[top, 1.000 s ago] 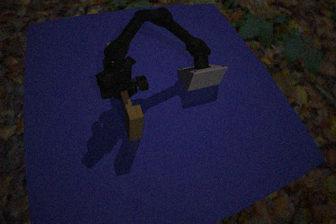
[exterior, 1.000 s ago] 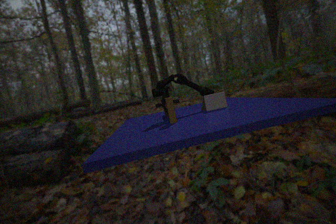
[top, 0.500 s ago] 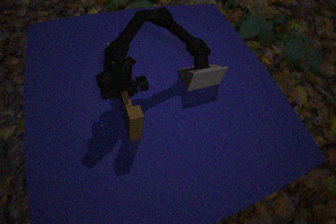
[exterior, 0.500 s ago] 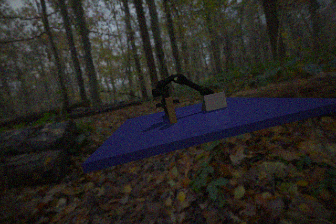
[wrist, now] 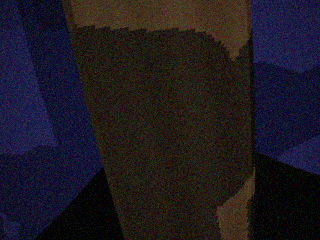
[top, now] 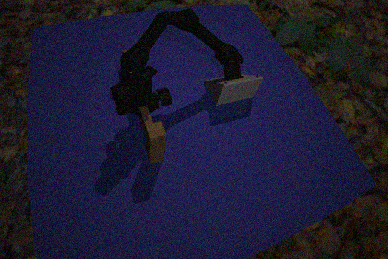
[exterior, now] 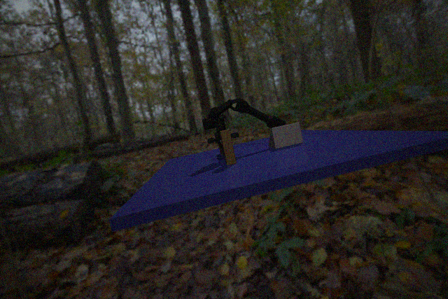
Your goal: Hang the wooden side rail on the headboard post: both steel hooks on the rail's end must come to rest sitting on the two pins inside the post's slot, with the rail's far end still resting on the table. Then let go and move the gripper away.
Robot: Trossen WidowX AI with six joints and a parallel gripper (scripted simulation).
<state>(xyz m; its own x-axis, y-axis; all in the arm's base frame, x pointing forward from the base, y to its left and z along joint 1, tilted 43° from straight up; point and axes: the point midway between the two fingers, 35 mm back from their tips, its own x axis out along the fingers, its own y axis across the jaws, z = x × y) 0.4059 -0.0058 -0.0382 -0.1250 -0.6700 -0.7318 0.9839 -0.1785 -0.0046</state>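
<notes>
The wooden headboard post is 140 mm to the left of my gripper tip, 40 mm above it and 20 mm ahead of it.
</notes>
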